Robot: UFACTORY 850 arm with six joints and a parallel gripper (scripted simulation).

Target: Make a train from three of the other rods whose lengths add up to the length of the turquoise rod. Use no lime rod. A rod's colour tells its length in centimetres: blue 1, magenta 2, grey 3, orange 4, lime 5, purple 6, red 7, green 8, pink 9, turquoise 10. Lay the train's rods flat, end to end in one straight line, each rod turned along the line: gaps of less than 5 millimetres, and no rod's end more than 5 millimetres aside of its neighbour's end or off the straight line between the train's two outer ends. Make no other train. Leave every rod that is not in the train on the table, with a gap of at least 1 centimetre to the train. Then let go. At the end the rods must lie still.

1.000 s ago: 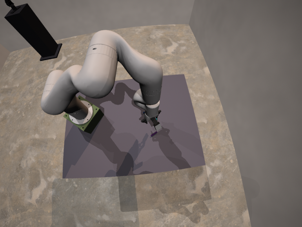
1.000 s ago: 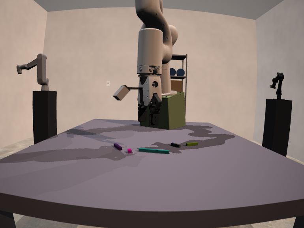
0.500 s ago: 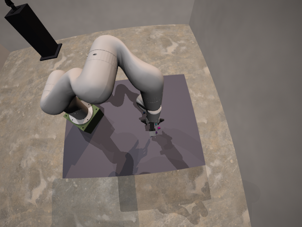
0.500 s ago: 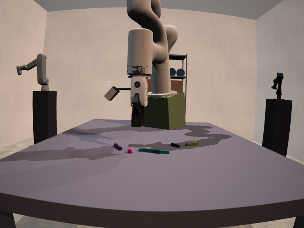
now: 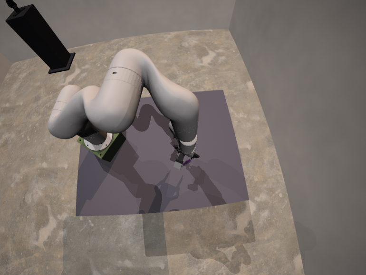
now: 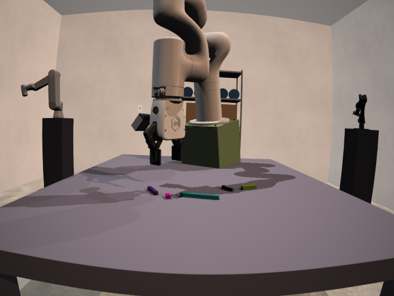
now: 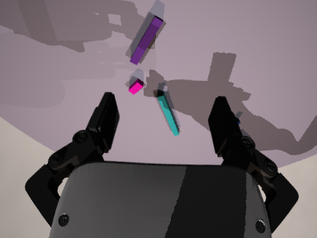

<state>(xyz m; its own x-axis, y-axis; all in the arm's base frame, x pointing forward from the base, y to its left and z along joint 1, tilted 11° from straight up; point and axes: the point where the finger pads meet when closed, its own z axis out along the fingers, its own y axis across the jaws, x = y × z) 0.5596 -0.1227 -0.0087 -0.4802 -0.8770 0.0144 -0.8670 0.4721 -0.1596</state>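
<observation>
Now: hand 9 cm above the purple rod and 4 cm to the left of it. Also, from my hand: blue rod (16 cm to the left, 9 cm below, 7 cm behind); turquoise rod (9 cm to the left, 9 cm below, 3 cm ahead); magenta rod (9 cm below, 5 cm ahead, 1 cm to the left).
</observation>
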